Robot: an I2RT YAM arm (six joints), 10 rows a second.
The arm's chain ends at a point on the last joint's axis. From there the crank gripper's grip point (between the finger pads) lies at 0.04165 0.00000 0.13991 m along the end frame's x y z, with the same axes.
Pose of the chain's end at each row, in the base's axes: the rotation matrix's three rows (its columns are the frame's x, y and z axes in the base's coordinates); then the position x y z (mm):
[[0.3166 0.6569 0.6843], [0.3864 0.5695 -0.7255], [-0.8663 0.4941 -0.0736]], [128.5 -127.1 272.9]
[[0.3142 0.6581 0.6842], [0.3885 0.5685 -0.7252], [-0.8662 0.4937 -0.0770]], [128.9 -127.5 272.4]
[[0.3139 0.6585 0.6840], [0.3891 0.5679 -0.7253], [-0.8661 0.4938 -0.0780]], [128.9 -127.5 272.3]
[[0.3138 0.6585 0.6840], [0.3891 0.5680 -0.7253], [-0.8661 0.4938 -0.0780]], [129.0 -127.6 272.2]
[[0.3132 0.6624 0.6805], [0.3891 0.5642 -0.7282], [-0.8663 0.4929 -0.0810]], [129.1 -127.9 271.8]
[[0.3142 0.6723 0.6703], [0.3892 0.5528 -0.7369], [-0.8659 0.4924 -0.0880]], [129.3 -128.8 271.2]
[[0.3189 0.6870 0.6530], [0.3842 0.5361 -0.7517], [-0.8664 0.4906 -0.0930]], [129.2 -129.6 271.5]
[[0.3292 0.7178 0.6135], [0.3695 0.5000 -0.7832], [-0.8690 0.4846 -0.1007]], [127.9 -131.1 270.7]
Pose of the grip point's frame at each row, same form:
[[0.3166 0.6569 0.6843], [0.3864 0.5695 -0.7255], [-0.8663 0.4941 -0.0736]], [237.4 -212.5 226.5]
[[0.3142 0.6581 0.6842], [0.3885 0.5685 -0.7252], [-0.8662 0.4937 -0.0770]], [237.7 -212.8 225.5]
[[0.3139 0.6585 0.6840], [0.3891 0.5679 -0.7253], [-0.8661 0.4938 -0.0780]], [237.7 -212.8 225.3]
[[0.3138 0.6585 0.6840], [0.3891 0.5680 -0.7253], [-0.8661 0.4938 -0.0780]], [237.8 -212.9 225.2]
[[0.3132 0.6624 0.6805], [0.3891 0.5642 -0.7282], [-0.8663 0.4929 -0.0810]], [237.4 -213.6 224.4]
[[0.3142 0.6723 0.6703], [0.3892 0.5528 -0.7369], [-0.8659 0.4924 -0.0880]], [236.2 -215.7 222.8]
[[0.3189 0.6870 0.6530], [0.3842 0.5361 -0.7517], [-0.8664 0.4906 -0.0930]], [233.8 -218.8 222.4]
[[0.3292 0.7178 0.6135], [0.3695 0.5000 -0.7832], [-0.8690 0.4846 -0.1007]], [227.4 -225.3 220.4]

